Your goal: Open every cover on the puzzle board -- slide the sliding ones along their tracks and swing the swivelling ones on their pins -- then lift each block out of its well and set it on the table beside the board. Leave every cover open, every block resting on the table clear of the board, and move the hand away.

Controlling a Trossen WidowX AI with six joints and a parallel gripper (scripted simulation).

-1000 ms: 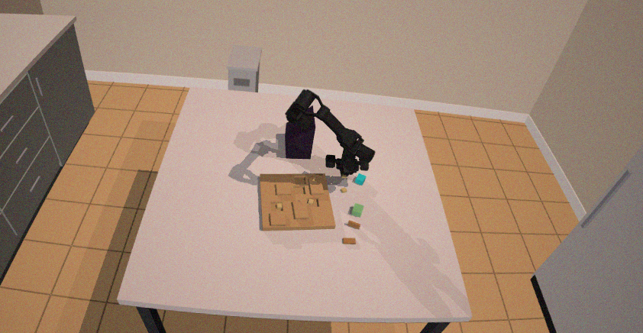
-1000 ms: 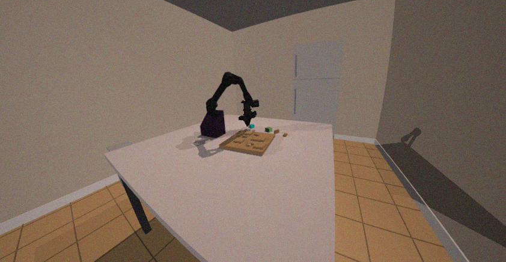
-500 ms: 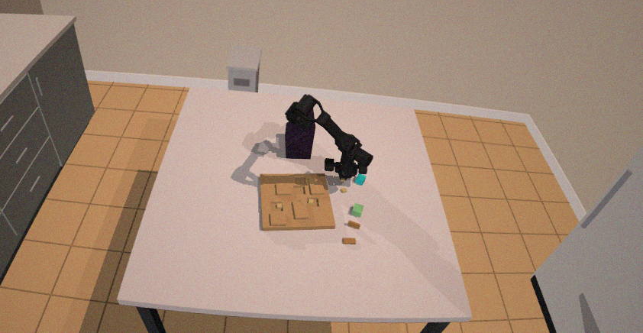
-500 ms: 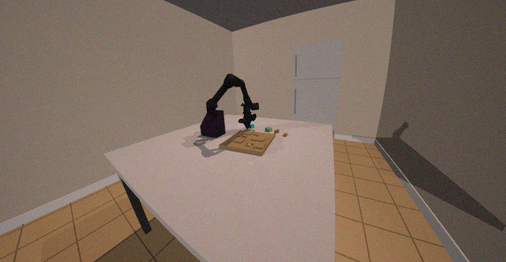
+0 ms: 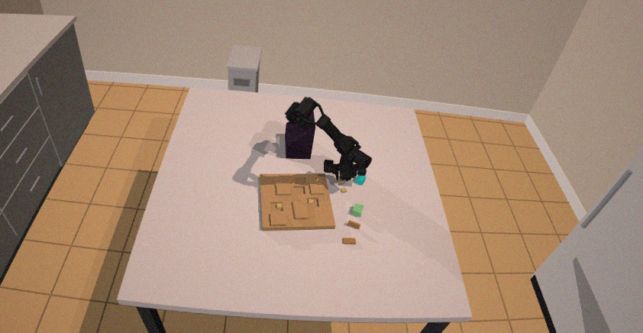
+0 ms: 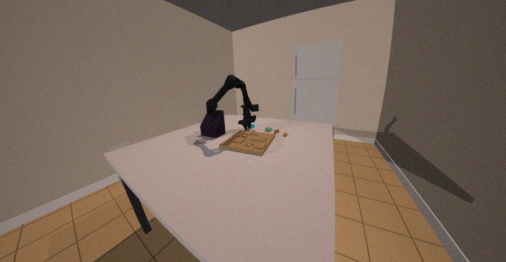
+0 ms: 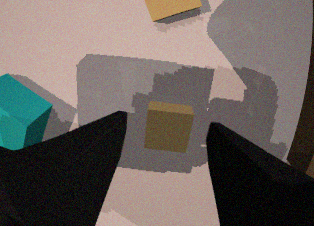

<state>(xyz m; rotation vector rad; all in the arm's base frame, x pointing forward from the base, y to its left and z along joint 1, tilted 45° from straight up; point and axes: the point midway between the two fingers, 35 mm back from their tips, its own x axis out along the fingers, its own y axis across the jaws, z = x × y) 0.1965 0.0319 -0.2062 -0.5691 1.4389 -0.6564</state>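
The cyan block lies 90 mm to the left of my gripper tip and 10 mm above it. The rest, counted from my gripper tip: dark brown block: 260 mm ahead, 20 mm to the left, 10 mm above; green block: 180 mm ahead, 50 mm to the left, 10 mm above.
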